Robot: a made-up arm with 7 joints. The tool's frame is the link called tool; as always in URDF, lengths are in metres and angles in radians.
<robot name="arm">
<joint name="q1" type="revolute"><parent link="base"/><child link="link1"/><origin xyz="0 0 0" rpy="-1.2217 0 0"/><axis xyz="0 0 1"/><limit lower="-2.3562" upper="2.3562"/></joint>
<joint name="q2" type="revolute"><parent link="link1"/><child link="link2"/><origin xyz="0 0 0" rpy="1.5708 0 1.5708"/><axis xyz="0 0 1"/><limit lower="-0.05" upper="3.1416"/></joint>
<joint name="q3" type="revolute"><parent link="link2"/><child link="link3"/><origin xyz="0 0 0" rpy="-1.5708 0 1.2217"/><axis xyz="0 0 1"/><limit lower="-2.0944" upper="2.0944"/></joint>
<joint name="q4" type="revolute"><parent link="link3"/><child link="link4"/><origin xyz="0 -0.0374 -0.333" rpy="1.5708 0 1.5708"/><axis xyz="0 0 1"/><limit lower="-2.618" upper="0.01"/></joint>
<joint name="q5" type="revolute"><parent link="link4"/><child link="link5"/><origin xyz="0.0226 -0.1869 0" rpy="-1.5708 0 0"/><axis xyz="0 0 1"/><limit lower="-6.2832" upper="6.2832"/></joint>
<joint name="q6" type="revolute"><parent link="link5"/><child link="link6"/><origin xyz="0 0 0" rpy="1.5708 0 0"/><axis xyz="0 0 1"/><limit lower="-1.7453" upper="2.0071"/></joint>
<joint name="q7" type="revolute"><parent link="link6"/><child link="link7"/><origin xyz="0 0 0" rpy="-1.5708 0 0"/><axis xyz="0 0 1"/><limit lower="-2.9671" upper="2.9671"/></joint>
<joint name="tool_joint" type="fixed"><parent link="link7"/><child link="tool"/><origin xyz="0 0 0" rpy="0 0 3.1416"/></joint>
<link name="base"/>
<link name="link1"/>
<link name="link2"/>
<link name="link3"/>
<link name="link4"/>
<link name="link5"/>
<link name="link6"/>
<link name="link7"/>
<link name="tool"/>
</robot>
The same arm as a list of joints. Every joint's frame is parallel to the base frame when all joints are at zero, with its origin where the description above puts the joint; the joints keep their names.
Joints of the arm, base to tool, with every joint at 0 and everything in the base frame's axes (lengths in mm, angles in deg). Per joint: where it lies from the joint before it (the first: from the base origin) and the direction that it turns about. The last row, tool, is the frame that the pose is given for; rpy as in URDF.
q1: axis 0 0.9397 0.342 xyz 0 0 0
q2: axis 1 0 0 xyz 0 0 0
q3: axis 0 0 1 xyz 0 0 0
q4: axis 0 1 0 xyz 37.4 0 -333
q5: axis 0 0 1 xyz -22.6 0 -186.9
q6: axis 0 1 0 xyz 0 0 0
q7: axis 0 0 1 xyz 0 0 0
tool: xyz 0 0 0 rpy 0 0 0
Joint limits (deg, base to tool): -135..135 -2.86..180 -120..120 -150..0.57 -360..360 -100..115 -170..170

